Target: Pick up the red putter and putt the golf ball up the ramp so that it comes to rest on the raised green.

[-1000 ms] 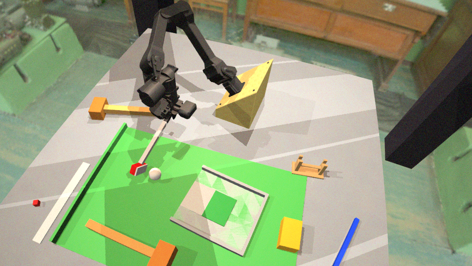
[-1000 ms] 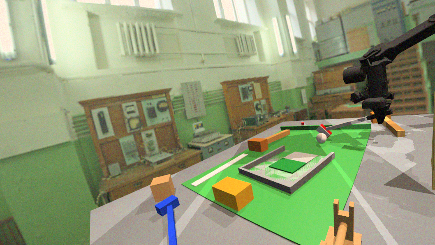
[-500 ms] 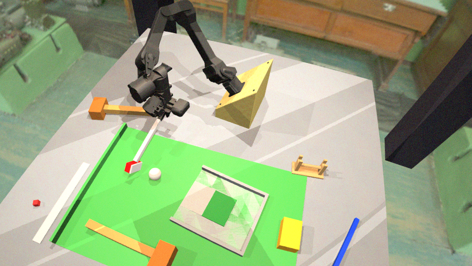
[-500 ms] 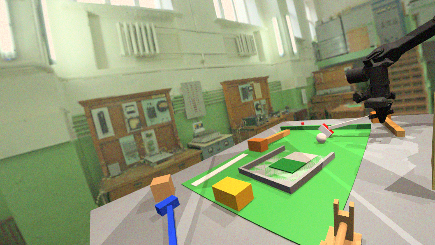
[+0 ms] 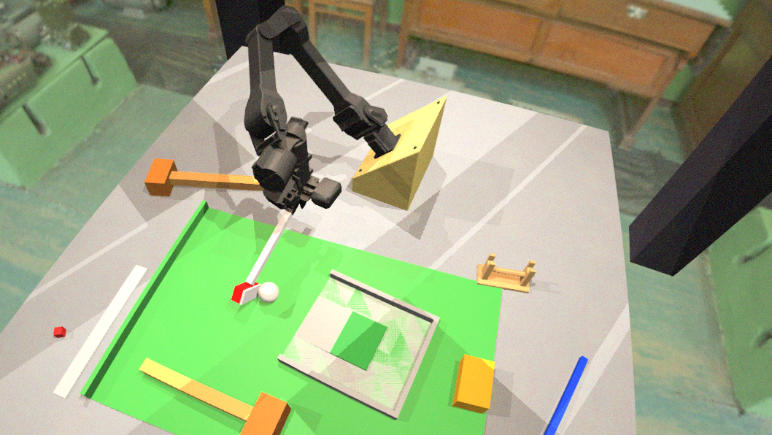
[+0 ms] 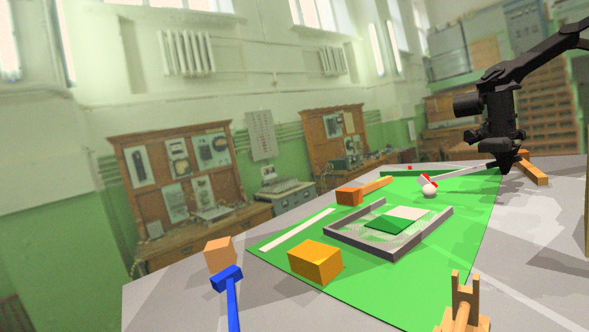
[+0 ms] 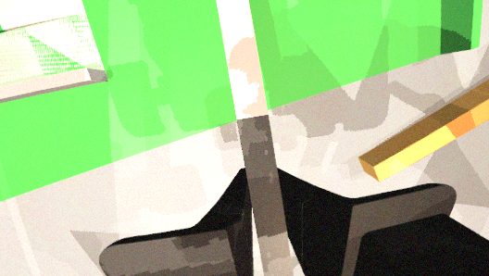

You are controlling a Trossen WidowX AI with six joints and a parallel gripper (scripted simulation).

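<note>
Now: the red putter 110 mm ahead of my gripper tip and 10 mm to the right of it. The rest, counted from my gripper tip: yellow block 470 mm to the left, 230 mm ahead, 50 mm below; white golf ball 200 mm ahead, 50 mm below, 20 mm to the left; wooden stand 480 mm to the left, 40 mm below, 30 mm behind.
</note>
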